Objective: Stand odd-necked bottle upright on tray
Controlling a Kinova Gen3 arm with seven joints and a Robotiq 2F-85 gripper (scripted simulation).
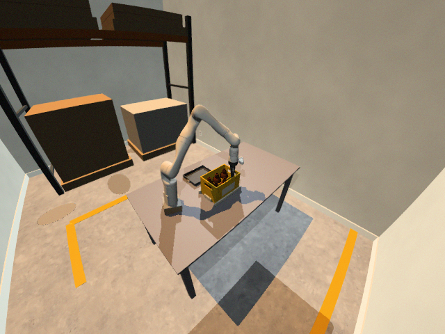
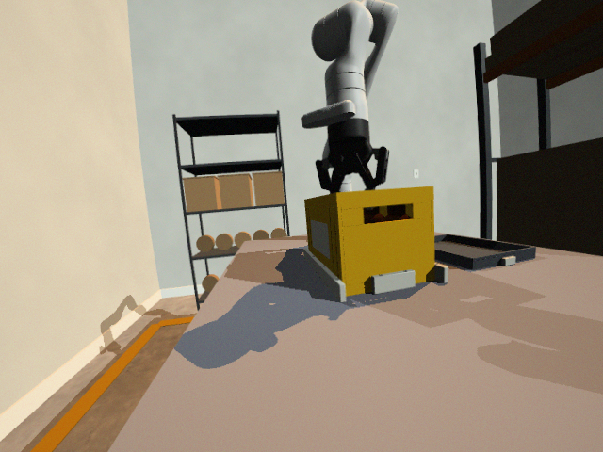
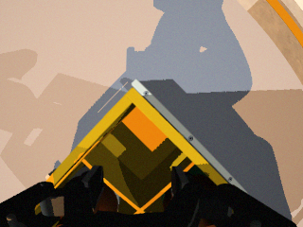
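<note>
Now: the yellow crate 9 cm behind my hand, 7 cm below it and 4 cm to the left of it. The rest, counted from my hand: dark tray: 33 cm to the left, 14 cm below, 9 cm behind; then brown bottle: 18 cm behind, 7 cm below.
</note>
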